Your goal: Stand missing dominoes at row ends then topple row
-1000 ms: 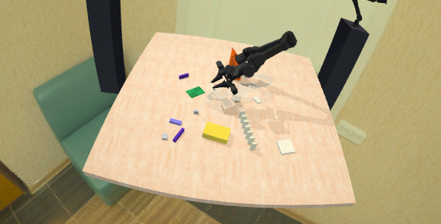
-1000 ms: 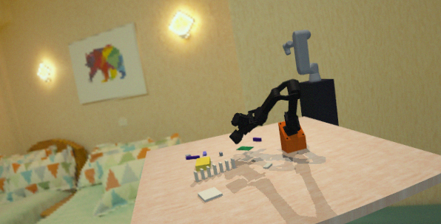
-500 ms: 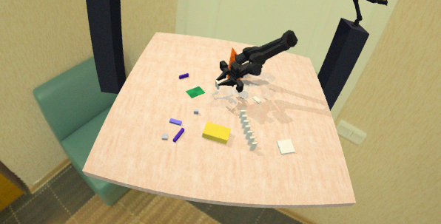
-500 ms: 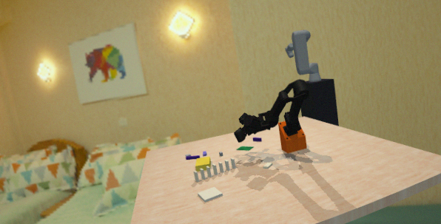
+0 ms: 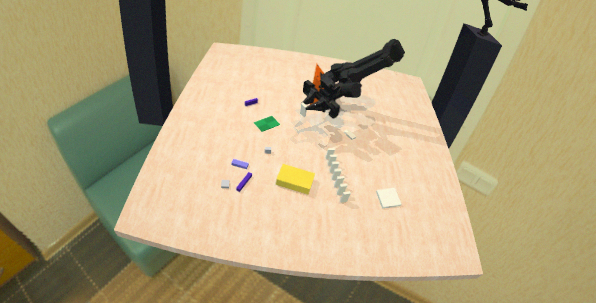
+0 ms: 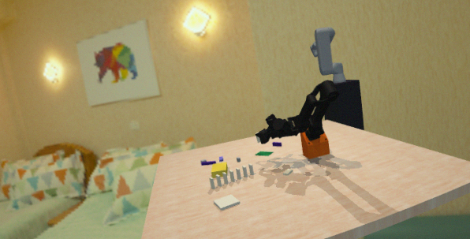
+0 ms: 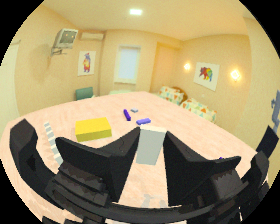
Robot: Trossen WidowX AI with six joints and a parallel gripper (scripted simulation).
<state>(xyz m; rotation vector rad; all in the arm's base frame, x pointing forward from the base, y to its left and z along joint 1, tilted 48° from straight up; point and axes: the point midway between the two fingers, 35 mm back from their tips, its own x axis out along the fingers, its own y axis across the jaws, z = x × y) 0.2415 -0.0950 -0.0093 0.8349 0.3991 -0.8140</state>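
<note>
Now: the green tile 160 mm below my gripper tip, 130 mm to the right of it and 60 mm behind it. Round my gripper tip: white flat tile 350 mm to the left, 270 mm ahead, 150 mm below; then yellow block 230 mm ahead, 140 mm below.
</note>
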